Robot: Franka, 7 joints.
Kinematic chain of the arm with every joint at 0, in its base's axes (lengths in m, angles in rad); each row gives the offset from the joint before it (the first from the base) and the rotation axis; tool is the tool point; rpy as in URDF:
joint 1: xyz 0 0 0.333 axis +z
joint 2: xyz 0 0 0 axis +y
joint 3: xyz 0 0 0.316 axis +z
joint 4: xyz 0.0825 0 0 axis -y
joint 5: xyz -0.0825 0 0.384 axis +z
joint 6: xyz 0 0 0 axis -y
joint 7: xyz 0.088 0 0 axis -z
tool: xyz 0 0 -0.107 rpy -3.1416 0 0
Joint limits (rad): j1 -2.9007..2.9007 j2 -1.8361..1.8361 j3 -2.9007..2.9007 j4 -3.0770..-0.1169 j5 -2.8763..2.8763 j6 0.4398..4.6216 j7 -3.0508..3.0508
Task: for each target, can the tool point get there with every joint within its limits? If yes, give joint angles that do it. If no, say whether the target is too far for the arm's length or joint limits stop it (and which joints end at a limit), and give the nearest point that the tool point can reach.
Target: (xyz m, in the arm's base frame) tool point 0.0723 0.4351 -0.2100
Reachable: yes | joints 1.9946 1.5526 -0.4733 -1.6054 0.9442 2.1583 -0.9636
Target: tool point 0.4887 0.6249 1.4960
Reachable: no: too far | nearest point 0.2978 0.3808 1.0417 | short by 0.550 m
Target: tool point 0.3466 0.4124 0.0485
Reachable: yes | joints 0.2176 1.1873 0.8838 -1.7191 -1.2236 1.2886 -0.5903
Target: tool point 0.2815 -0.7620 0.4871
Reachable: yes | joints -1.7929 1.2419 1.4272 -0.9041 -0.7251 2.3432 1.0748
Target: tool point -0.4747 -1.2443 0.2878
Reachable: no: too far | nearest point -0.3056 -0.8011 0.3039 | short by 0.475 m
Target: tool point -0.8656 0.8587 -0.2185
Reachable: no: too far | nearest point -0.5549 0.5505 -0.0206 | short by 0.480 m
